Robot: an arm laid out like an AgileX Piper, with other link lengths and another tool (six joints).
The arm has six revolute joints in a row. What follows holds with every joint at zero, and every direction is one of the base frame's.
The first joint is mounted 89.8 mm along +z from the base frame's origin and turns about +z.
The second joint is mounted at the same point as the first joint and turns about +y.
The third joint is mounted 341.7 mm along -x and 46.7 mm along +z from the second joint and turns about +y.
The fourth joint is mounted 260.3 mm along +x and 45.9 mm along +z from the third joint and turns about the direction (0.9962, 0, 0.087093).
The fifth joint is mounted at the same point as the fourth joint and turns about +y.
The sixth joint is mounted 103.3 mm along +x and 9.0 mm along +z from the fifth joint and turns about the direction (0.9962, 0, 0.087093).
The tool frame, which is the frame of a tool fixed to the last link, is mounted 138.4 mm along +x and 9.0 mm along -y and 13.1 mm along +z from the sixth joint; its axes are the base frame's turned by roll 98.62, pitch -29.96 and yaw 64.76 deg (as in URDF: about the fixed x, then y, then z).
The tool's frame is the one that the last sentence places.
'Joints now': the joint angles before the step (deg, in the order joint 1, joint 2, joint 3, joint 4, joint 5, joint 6). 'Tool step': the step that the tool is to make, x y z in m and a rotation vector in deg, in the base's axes. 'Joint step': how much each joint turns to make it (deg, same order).
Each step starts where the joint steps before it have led.
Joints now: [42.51, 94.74, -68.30, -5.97, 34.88, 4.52]
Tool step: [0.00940, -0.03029, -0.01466, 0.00, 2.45, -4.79]
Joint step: [-4.17, -0.16, 2.43, 1.71, -0.41, 0.00]
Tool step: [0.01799, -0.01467, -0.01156, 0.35, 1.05, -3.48]
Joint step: [-3.15, 1.97, -0.33, 0.98, -1.01, -0.01]
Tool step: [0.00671, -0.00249, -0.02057, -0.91, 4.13, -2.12]
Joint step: [-1.23, 3.69, -2.34, 1.83, 2.56, 0.00]
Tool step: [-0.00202, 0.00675, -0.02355, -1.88, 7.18, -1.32]
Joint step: [-0.08, 5.23, -5.21, 2.75, 6.99, 0.00]
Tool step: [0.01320, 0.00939, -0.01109, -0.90, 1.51, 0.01]
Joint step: [0.01, 4.12, -4.59, 0.08, 2.22, 0.01]
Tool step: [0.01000, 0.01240, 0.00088, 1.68, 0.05, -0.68]
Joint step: [-0.01, 1.85, -3.00, 1.57, 0.26, 0.00]
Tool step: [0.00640, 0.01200, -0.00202, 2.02, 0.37, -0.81]
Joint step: [0.01, 1.57, -1.90, 2.14, -0.49, -0.12]
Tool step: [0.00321, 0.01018, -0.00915, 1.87, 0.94, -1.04]
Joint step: [-0.01, 1.71, -0.68, 2.42, -1.29, -0.14]
